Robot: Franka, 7 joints.
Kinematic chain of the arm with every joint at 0, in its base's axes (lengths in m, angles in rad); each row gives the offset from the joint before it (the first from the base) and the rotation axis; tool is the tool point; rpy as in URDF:
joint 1: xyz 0 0 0.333 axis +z
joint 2: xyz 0 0 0 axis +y
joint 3: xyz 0 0 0.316 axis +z
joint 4: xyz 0.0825 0 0 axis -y
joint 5: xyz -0.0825 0 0.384 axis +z
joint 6: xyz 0 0 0 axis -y
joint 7: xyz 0.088 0 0 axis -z
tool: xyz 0 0 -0.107 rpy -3.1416 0 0
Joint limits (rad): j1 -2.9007..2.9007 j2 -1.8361..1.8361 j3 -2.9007..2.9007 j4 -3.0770..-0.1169 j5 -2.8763..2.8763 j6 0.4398..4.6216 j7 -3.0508..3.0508
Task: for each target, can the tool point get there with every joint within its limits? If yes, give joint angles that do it. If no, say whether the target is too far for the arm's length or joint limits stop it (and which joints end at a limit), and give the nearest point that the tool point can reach.
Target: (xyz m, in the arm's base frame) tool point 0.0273 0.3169 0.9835
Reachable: yes | joints 0.7274 1.0165 2.4277 -1.1386 1.2267 1.3341 1.7181
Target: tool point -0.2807 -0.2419 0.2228
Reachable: yes | joints -1.0703 0.7133 -1.5564 -2.6273 -1.6401 3.5914 1.5704
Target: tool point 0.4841 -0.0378 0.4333
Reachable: yes | joints 1.9132 0.4209 -1.9458 -2.2993 2.2636 2.8796 -2.2800
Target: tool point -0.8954 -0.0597 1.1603
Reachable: no: too far | nearest point -0.6294 -0.0420 0.9145 | short by 0.363 m
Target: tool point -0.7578 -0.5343 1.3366
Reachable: no: too far | nearest point -0.4758 -0.3355 0.9631 | short by 0.508 m
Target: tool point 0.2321 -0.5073 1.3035
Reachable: no: too far | nearest point 0.1779 -0.3888 1.0768 | short by 0.262 m
